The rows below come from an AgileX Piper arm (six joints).
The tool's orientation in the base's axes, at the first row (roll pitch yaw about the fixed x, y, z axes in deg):
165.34, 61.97, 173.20
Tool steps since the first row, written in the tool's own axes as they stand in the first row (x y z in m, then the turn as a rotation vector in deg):
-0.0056, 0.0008, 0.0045, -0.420, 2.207, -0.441
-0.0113, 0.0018, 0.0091, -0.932, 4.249, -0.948
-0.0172, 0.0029, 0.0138, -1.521, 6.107, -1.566
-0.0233, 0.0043, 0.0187, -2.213, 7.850, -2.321
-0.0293, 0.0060, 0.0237, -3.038, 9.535, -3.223
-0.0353, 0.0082, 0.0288, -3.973, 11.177, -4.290
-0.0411, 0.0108, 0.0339, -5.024, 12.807, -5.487
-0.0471, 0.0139, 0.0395, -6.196, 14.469, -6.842
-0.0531, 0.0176, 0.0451, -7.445, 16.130, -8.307
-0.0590, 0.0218, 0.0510, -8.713, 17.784, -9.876
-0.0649, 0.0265, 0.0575, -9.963, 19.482, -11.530
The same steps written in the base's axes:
0.0065, 0.0012, 0.0030, -0.428, 2.089, 0.834
0.0131, 0.0025, 0.0061, -0.853, 4.000, 1.759
0.0198, 0.0040, 0.0093, -1.320, 5.708, 2.781
0.0268, 0.0058, 0.0126, -1.847, 7.277, 3.942
0.0338, 0.0079, 0.0158, -2.435, 8.759, 5.281
0.0409, 0.0105, 0.0190, -3.111, 10.167, 6.787
0.0478, 0.0135, 0.0222, -3.847, 11.538, 8.452
0.0552, 0.0170, 0.0253, -4.668, 12.910, 10.301
0.0625, 0.0212, 0.0285, -5.549, 14.260, 12.267
0.0700, 0.0259, 0.0315, -6.512, 15.586, 14.296
0.0779, 0.0312, 0.0343, -7.563, 16.944, 16.353

